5 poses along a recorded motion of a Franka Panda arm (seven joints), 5.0 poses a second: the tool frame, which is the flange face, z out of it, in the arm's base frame.
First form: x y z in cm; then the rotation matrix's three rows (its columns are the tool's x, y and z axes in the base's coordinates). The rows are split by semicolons.
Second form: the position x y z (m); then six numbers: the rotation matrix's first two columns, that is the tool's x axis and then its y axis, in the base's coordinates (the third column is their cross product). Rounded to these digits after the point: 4 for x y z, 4 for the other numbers. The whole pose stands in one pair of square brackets.
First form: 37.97 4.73 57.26; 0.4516 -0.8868 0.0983; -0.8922 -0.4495 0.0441; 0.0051 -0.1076 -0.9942
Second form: [0.3797 0.0473 0.5726 0.4516 -0.8922 0.0051 -0.8868 -0.4495 -0.1076]
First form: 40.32 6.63 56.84; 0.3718 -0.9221 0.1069; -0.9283 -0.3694 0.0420; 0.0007 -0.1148 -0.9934
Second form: [0.4032 0.0663 0.5684 0.3718 -0.9283 0.0007 -0.9221 -0.3694 -0.1148]
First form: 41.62 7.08 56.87; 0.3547 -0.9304 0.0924; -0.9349 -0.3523 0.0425; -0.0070 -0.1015 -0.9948
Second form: [0.4162 0.0708 0.5687 0.3547 -0.9349 -0.0070 -0.9304 -0.3523 -0.1015]
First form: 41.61 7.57 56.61; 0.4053 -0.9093 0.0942; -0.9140 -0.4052 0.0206; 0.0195 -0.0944 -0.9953
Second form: [0.4161 0.0757 0.5661 0.4053 -0.9140 0.0195 -0.9093 -0.4052 -0.0944]
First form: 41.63 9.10 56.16; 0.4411 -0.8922 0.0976; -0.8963 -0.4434 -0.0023; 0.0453 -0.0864 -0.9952
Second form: [0.4163 0.0910 0.5616 0.4411 -0.8963 0.0453 -0.8922 -0.4434 -0.0864]
